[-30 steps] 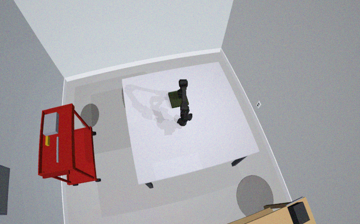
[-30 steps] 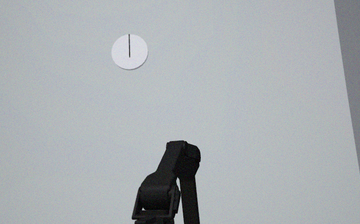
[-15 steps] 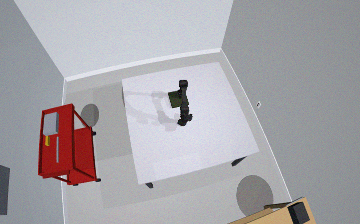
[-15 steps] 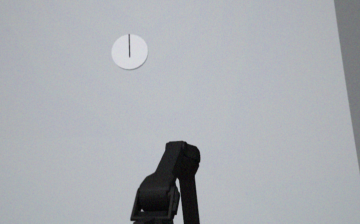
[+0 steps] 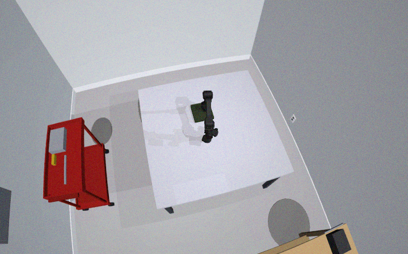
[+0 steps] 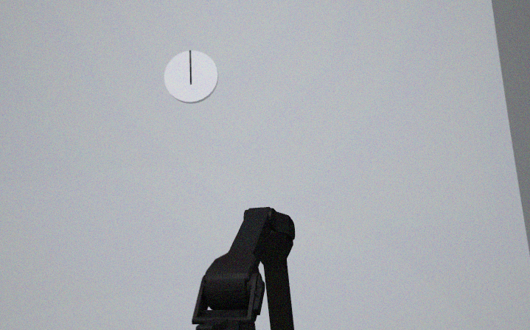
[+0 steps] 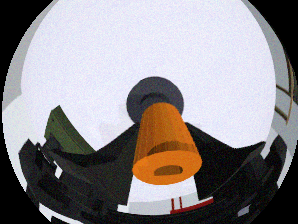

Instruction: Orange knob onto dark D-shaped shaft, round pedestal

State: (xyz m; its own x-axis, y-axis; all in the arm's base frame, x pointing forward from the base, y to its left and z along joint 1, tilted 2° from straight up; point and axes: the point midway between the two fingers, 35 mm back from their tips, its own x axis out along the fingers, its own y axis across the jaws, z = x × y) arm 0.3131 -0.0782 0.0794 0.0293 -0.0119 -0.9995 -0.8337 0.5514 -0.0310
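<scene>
The dark round pedestal is 4 cm below my gripper tip. Round my gripper tip: orange knob (2 cm above).
</scene>
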